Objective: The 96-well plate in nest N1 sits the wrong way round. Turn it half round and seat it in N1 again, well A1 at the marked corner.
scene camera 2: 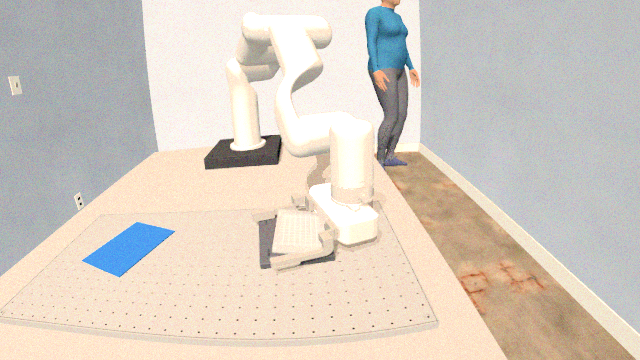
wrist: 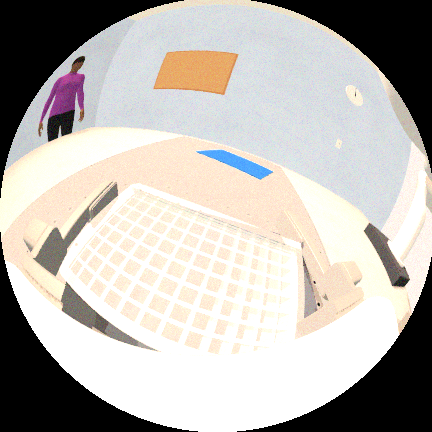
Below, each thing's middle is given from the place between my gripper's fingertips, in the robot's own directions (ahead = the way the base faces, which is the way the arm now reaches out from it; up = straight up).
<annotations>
My hand is 5 cm to the right of the dark grey nest [scene camera 2: 266, 232], 3 cm past it and 2 cm above it. From my hand the other things lie so: blue rectangle [scene camera 2: 121, 253] 28 cm to the right, 2 cm below, 1 cm ahead; then white 96-well plate [scene camera 2: 296, 231] 7 cm to the left, 2 cm behind.
</annotations>
